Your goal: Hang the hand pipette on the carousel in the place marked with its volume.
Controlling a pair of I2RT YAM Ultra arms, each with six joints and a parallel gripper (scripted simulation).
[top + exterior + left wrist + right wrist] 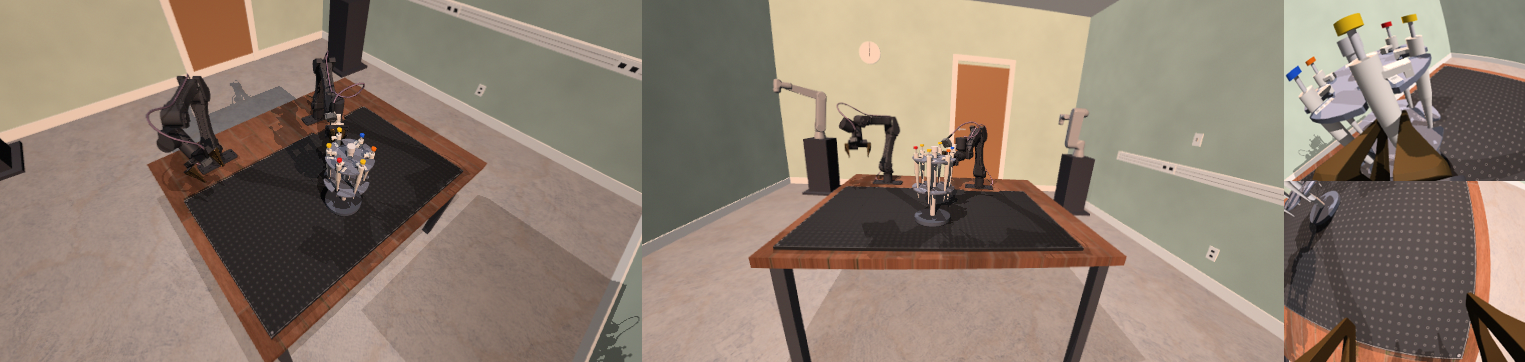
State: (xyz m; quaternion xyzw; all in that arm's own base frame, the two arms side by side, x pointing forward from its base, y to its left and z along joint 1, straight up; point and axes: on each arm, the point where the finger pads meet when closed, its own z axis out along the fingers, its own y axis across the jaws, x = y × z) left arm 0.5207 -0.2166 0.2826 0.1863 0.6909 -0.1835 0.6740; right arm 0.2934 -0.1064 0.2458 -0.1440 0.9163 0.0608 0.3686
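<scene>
My left hand is 1 cm past the pipette, 1 cm to the left of it and 2 cm above it.
</scene>
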